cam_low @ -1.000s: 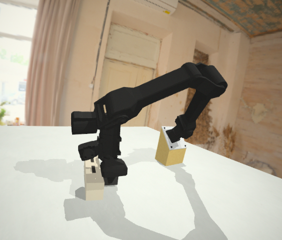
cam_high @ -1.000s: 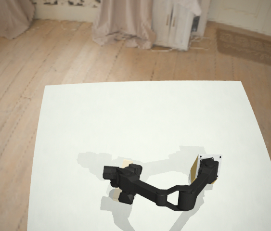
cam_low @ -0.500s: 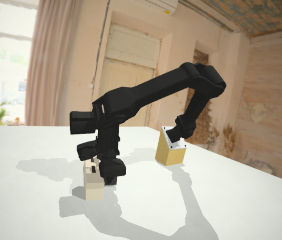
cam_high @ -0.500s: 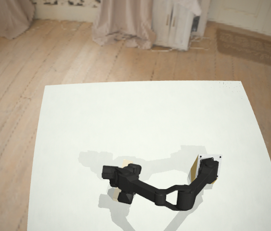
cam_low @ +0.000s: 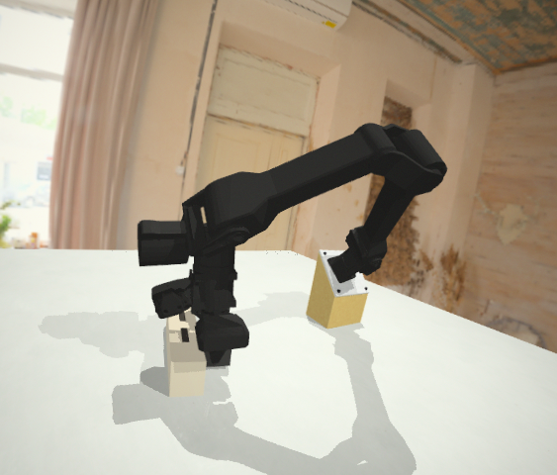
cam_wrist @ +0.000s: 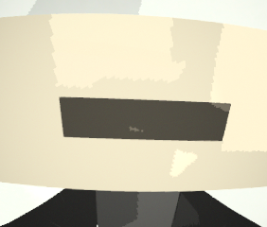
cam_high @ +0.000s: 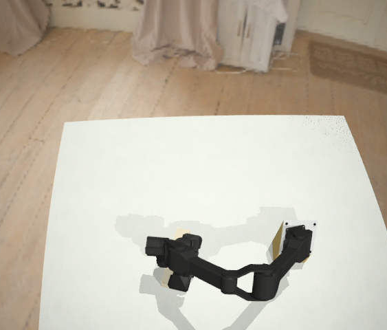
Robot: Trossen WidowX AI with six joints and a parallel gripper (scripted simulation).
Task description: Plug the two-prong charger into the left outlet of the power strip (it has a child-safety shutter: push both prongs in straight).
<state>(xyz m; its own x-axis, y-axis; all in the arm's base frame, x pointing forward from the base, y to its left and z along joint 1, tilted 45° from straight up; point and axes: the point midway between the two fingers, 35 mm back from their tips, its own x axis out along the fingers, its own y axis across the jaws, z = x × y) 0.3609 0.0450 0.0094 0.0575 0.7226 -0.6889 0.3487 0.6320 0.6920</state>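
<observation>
Now: the dark grey charger 10 mm ahead of my gripper tip, 10 mm to the right of it and 10 mm above it.
</observation>
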